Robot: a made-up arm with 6 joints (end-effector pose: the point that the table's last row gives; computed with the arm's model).
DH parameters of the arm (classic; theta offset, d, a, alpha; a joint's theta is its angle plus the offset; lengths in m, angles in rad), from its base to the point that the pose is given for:
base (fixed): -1.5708 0.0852 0 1.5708
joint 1: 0 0.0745 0.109 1.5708
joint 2: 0 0.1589 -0.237 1.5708
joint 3: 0 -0.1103 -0.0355 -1.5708
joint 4: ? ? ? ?
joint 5: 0 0.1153 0.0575 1.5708
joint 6: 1.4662 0 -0.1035 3.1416
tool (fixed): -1.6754 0.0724 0 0
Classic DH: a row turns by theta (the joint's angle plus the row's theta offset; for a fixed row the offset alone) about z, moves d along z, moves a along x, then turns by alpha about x.
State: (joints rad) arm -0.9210 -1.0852 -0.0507 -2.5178 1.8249 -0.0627
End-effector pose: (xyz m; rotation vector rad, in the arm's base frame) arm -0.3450 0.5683 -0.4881 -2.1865 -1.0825 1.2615
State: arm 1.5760 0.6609 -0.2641 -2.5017 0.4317 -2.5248
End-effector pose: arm -0.2727 -0.6897 0.1280 -1.4554 -1.9238 -1.0058
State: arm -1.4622 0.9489 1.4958 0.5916 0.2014 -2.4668
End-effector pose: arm 0.5856 0.0157 0.5013 1.3774 -1.9936 -0.5218
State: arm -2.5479 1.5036 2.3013 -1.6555 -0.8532 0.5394
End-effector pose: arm 0.7679 -0.1575 -0.0341 -0.2183 0.8461 2.4665
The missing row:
joint 4: 1.5708 0.6604 0.0661 -1.5708
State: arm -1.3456 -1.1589 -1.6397 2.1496 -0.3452 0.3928
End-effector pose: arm 0.2864 0.2193 -0.2415 1.0412 -1.0331 -2.3013
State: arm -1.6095 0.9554 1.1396 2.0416 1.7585 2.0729
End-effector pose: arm 0.4928 0.4257 0.3781 -0.0569 -1.5299 -1.8111
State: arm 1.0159 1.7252 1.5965 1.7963 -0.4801 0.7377
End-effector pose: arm 0.8021 -0.0386 0.3102 -1.7945 0.4196 2.2114
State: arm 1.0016 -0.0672 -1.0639 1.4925 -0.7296 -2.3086
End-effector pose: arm 0.0129 -0.6631 0.0341 -2.6422 1.0565 0.3448
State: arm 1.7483 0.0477 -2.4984 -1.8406 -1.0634 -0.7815
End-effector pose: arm -0.2037 0.4021 0.1710 -0.9481 2.7250 -0.2097
